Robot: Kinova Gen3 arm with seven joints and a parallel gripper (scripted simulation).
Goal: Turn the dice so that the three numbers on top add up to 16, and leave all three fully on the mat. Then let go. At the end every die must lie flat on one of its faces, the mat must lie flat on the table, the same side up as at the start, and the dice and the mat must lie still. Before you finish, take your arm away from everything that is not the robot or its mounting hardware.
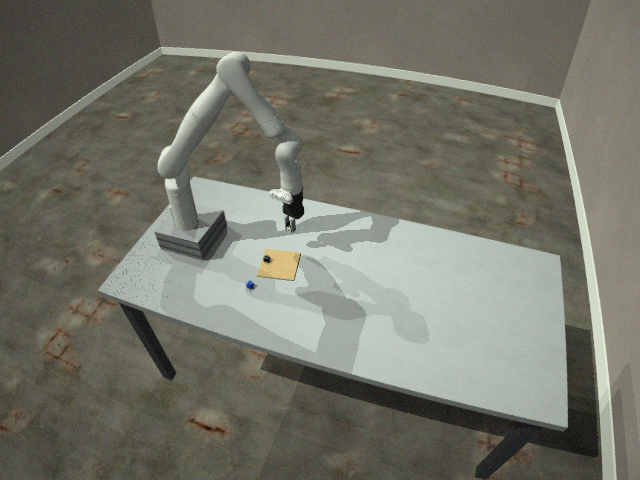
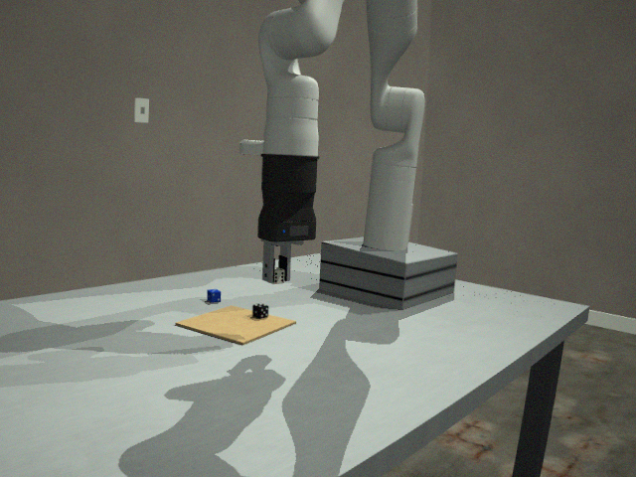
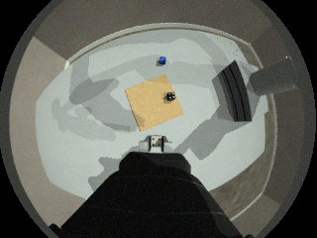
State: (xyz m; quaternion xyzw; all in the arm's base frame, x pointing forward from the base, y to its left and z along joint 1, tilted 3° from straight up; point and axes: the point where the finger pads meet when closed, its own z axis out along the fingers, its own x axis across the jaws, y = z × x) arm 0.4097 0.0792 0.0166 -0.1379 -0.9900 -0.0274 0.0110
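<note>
Right now the tan mat is 11 cm below my hand, 10 cm to the right of it and 2 cm behind it. Also, from my hand: white die: 1 cm below; blue die: 23 cm to the right, 10 cm below, 8 cm behind; black die: 10 cm to the right, 10 cm below, 7 cm behind.
</note>
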